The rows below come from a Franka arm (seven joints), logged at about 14 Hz.
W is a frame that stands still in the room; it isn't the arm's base.
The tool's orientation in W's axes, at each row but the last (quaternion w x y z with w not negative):
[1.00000 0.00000 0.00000 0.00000]
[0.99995 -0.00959 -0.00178 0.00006]
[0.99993 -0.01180 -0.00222 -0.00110]
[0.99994 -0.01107 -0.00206 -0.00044]
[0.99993 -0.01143 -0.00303 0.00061]
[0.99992 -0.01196 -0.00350 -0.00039]
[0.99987 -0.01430 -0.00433 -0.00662]
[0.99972 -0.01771 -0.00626 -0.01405]
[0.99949 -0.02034 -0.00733 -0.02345]
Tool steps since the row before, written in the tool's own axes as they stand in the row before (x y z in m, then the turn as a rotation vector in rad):
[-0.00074 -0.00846 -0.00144 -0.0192 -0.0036 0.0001]
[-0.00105 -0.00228 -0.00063 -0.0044 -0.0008 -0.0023]
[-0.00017 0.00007 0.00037 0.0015 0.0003 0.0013]
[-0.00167 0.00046 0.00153 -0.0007 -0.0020 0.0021]
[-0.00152 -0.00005 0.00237 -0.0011 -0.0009 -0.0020]
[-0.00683 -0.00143 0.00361 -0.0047 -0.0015 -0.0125]
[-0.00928 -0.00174 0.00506 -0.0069 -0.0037 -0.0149]
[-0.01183 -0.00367 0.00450 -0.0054 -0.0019 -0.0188]
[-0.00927 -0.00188 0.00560 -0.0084 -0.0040 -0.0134]
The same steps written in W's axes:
[-0.00074 -0.00846 -0.00144 -0.0192 -0.0036 0.0001]
[-0.00105 -0.00229 -0.00059 -0.0044 -0.0008 -0.0023]
[-0.00017 0.00008 0.00037 0.0015 0.0003 0.0013]
[-0.00168 0.00050 0.00151 -0.0007 -0.0020 0.0021]
[-0.00153 0.00000 0.00236 -0.0011 -0.0009 -0.0020]
[-0.00686 -0.00134 0.00360 -0.0046 -0.0018 -0.0125]
[-0.00934 -0.00147 0.00503 -0.0068 -0.0040 -0.0148]
[-0.01198 -0.00318 0.00447 -0.0052 -0.0024 -0.0188]
[-0.00942 -0.00121 0.00553 -0.0084 -0.0042 -0.0134]

